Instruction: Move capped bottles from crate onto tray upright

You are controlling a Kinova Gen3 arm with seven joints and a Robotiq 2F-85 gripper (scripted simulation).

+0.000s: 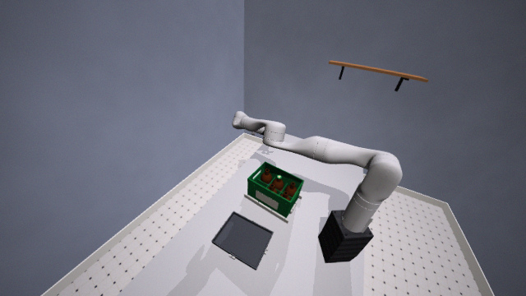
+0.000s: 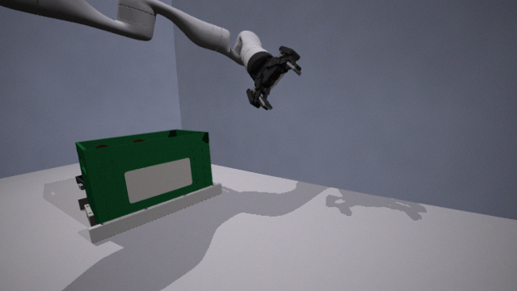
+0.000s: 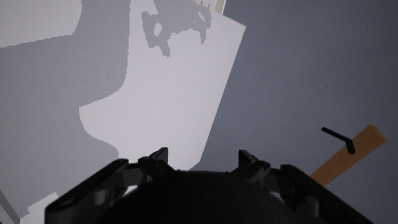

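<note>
My gripper is now 16 cm past the brown bottle, 27 cm to the right of it and 18 cm above it. Round my hand: green crate: 16 cm behind, 31 cm to the left, 19 cm below; dark tray: 14 cm behind, 62 cm to the left, 26 cm below.
</note>
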